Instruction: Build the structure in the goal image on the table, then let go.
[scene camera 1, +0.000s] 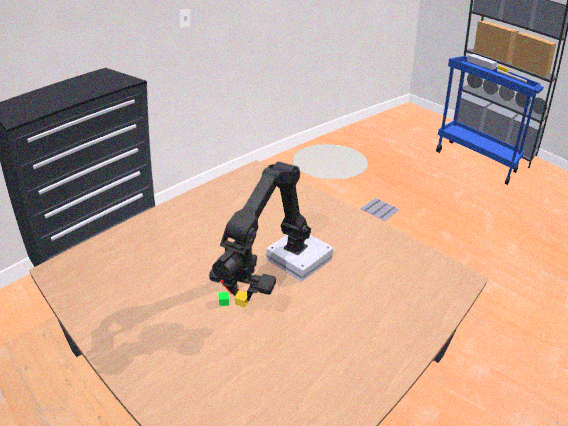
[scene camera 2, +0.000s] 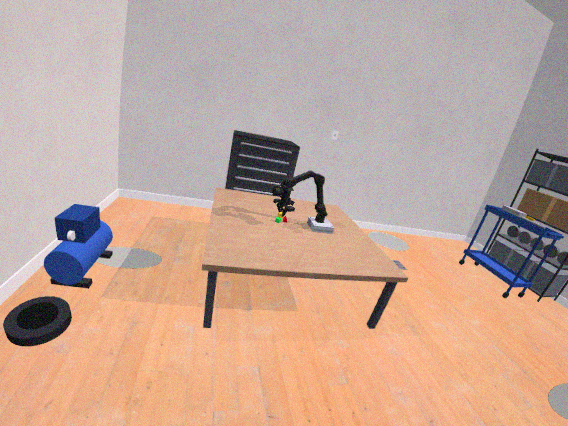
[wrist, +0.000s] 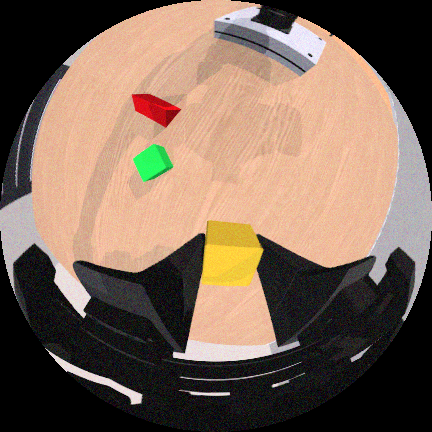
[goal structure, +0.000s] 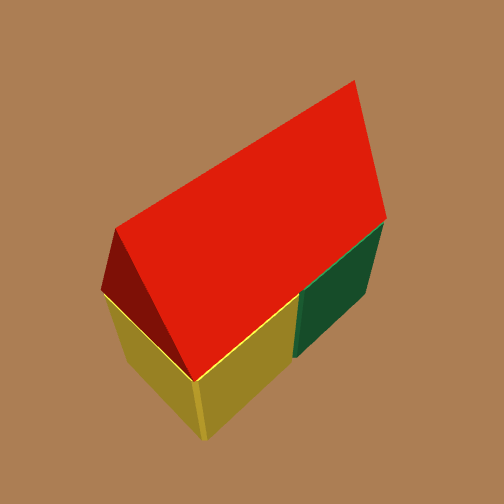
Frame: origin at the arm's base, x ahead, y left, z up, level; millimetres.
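Seen in the pictures: gripper, fingertip midpoint: (scene camera 1: 242, 298) (scene camera 2: 281, 215) (wrist: 228, 239); arm's base at its link origin: (scene camera 1: 295, 247) (scene camera 2: 319, 221).
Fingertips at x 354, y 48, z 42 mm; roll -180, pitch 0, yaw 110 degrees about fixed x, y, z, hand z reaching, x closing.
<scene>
Pixels of each thing's top centre, then the offset from my fingertips to it. Level surfaces: height alone.
- yellow cube at its top centre: (wrist: 230, 269) (scene camera 1: 241, 295) dx +7, dy +2, dz +23 mm
- green cube at its top centre: (wrist: 147, 162) (scene camera 1: 223, 295) (scene camera 2: 278, 218) dx -22, dy -100, dz -64 mm
- table at its surface level: dz -97 mm
- red wedge-shaped block at its top centre: (wrist: 146, 100) (scene camera 2: 285, 216) dx -96, dy -135, dz -64 mm
A yellow cube (scene camera 1: 241, 299) (wrist: 232, 254) is held between the fingers of my gripper (wrist: 228, 239), which is shut on it. In the wrist view the cube appears above the table top, apart from the other blocks. A green cube (scene camera 1: 223, 299) (scene camera 2: 278, 220) (wrist: 152, 163) rests on the table (scene camera 1: 320, 350) (scene camera 2: 280, 250) (wrist: 330, 200). A red wedge-shaped block (scene camera 2: 285, 219) (wrist: 156, 110) lies on the table near the green cube, with a gap between them. In scene camera 1 the red block is mostly hidden behind the gripper.
The arm's white base plate (scene camera 1: 310, 259) (scene camera 2: 321, 226) (wrist: 250, 40) stands on the table, to the right of the blocks in the scene views. A black drawer cabinet (scene camera 1: 90, 165) (scene camera 2: 262, 162) stands behind the table. A blue cart (scene camera 1: 480, 138) (scene camera 2: 500, 268) stands on the floor at the right.
</scene>
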